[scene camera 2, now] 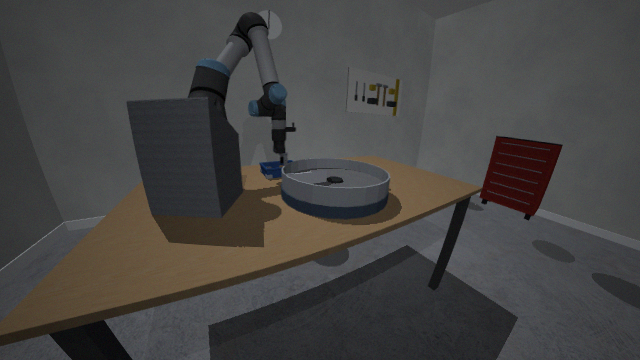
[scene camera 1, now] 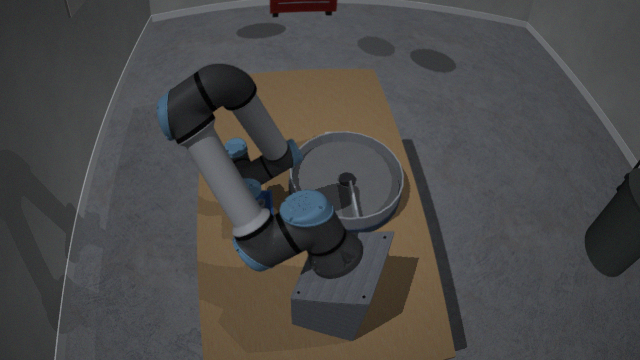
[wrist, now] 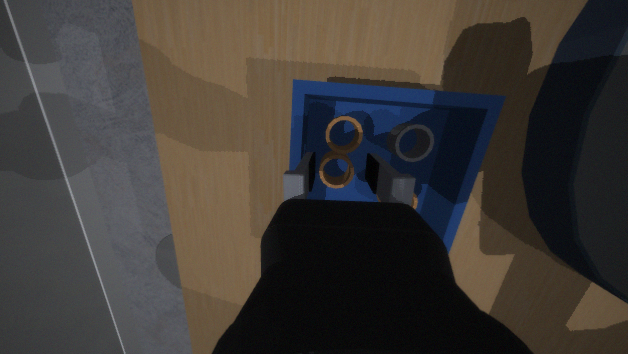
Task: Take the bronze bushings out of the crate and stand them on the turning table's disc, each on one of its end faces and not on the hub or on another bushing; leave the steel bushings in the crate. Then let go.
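Places are measured from the arm's base along level axes (x ahead, y left, z up), in metres.
Pixels of known places: gripper, between the fingertips: (scene camera 2: 283,163) (wrist: 340,165); arm's base, origin of its link: (scene camera 2: 203,122) (scene camera 1: 337,257).
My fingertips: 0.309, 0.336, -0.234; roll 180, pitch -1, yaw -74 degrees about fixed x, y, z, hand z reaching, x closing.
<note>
For each thing: its top centre in the pictures, then the offset to it from my fingertips, as dx, dy, dz. "spot": a spot on its surface instead.
- blue crate, centre of its top: (wrist: 373,207) (scene camera 1: 253,211) (scene camera 2: 279,164) -0.025, -0.038, +0.008
- second bronze bushing, centre of its top: (wrist: 336,172) -0.010, -0.001, -0.011
- third bronze bushing, centre of its top: (wrist: 400,203) -0.021, -0.067, -0.011
- steel bushing, centre of its top: (wrist: 414,143) +0.034, -0.056, -0.011
- turning table's disc, centre of its top: (scene camera 1: 347,178) (scene camera 2: 334,178) +0.160, -0.360, +0.019
- thin light bar, a spot on its surface: (scene camera 1: 354,200) spot: +0.031, -0.387, +0.060
The blue crate (scene camera 1: 268,200) (scene camera 2: 270,173) (wrist: 360,88) stands beside the turning table. In the wrist view, one bronze bushing (wrist: 344,148) stands near the crate's far left corner. A second bronze bushing (wrist: 336,185) is close below it, between my fingers as seen from above. A third bronze bushing (wrist: 414,201) is mostly hidden by my right finger. A steel bushing (wrist: 413,159) is at the right. My gripper (scene camera 2: 283,161) (wrist: 340,165) is open and empty, low over the crate; the arm hides it in scene camera 1. The turning table's disc (scene camera 1: 370,155) shows no bushing; its dark hub (scene camera 1: 347,178) (scene camera 2: 335,179) is central.
A high wall (scene camera 1: 352,223) (scene camera 2: 335,195) (wrist: 545,150) surrounds the disc, right of the crate in the wrist view. A thin light bar (scene camera 1: 354,200) runs from the hub to that wall. The grey pedestal (scene camera 1: 345,287) (scene camera 2: 180,160) carries the arm. My gripper body hides the crate's near part.
</note>
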